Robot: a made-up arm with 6 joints. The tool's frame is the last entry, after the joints. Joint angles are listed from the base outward.
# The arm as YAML. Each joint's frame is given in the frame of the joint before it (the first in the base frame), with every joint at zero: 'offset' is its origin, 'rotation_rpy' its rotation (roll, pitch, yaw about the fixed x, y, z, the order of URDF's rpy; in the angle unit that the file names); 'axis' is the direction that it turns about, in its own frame. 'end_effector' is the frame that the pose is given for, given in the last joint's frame.
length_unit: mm
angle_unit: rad
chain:
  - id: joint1
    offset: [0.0, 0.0, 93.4]
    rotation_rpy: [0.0, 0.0, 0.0]
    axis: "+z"
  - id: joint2
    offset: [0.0, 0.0, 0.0]
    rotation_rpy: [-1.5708, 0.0, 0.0]
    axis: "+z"
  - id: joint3
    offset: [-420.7, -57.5, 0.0]
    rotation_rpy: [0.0, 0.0, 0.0]
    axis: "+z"
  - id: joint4
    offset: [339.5, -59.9, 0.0]
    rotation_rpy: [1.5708, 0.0, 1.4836]
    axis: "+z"
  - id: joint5
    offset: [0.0, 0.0, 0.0]
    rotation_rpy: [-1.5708, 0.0, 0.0]
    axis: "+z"
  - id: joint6
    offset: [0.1, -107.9, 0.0]
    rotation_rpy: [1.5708, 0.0, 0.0]
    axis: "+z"
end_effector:
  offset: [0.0, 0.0, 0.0]
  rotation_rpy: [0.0, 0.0, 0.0]
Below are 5 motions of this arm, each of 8 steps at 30 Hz.
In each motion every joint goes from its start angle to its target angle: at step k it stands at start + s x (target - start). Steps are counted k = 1, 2, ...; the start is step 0. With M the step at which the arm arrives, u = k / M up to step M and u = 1 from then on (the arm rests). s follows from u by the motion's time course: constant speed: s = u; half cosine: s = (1 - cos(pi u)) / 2; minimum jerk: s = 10 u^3 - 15 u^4 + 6 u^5.
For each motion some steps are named. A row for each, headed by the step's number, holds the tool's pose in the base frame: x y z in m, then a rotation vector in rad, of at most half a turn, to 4 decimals.
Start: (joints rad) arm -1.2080 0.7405 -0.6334 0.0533 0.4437 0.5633
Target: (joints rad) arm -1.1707 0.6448 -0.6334 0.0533 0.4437 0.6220
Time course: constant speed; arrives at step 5
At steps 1, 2, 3, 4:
1: 0.0612 -0.1510 0.3978 1.5971 1.2554 -0.3431
2: 0.0602 -0.1451 0.4009 1.5837 1.2397 -0.3354
3: 0.0591 -0.1391 0.4038 1.5702 1.2241 -0.3273
4: 0.0578 -0.1332 0.4067 1.5567 1.2086 -0.3189

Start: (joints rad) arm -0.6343 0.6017 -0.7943 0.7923 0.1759 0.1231
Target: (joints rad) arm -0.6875 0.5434 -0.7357 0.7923 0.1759 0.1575
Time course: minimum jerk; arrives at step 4
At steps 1, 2, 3, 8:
1: 0.0976 -0.0558 0.5173 0.9199 1.0866 0.3125
2: 0.0913 -0.0538 0.5099 0.9385 1.0703 0.3064
3: 0.0852 -0.0518 0.5023 0.9569 1.0537 0.3002
8: 0.0837 -0.0512 0.5003 0.9616 1.0493 0.2986

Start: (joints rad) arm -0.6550 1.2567 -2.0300 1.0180 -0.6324 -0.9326
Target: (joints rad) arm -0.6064 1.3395 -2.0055 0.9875 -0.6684 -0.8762
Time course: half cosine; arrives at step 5
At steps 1, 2, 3, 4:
1: 0.0976 -0.1425 0.8774 0.6179 0.1638 -0.7342
2: 0.1130 -0.1520 0.8724 0.6253 0.1808 -0.7242
3: 0.1323 -0.1631 0.8658 0.6340 0.2017 -0.7119
4: 0.1480 -0.1716 0.8600 0.6405 0.2187 -0.7021

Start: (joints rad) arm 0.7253 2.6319 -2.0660 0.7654 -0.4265 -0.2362
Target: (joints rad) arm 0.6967 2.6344 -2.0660 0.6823 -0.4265 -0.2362
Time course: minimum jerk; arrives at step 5
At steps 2, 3, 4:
2: 0.6355 0.5133 0.1003 -0.0157 1.7603 0.6202
3: 0.6405 0.5077 0.1004 -0.0385 1.7507 0.6026
4: 0.6440 0.5037 0.1004 -0.0547 1.7440 0.5900

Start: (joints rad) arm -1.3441 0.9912 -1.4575 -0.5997 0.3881 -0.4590
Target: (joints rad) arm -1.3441 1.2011 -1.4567 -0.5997 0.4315 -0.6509
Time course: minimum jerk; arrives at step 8
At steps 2, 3, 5, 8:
2: 0.0245 -0.2099 0.7019 0.4913 1.6829 -2.0502
3: 0.0290 -0.2313 0.6932 0.4757 1.7527 -2.0481
5: 0.0403 -0.2855 0.6667 0.4241 1.9367 -2.0318
8: 0.0470 -0.3173 0.6480 0.3846 2.0496 -2.0136

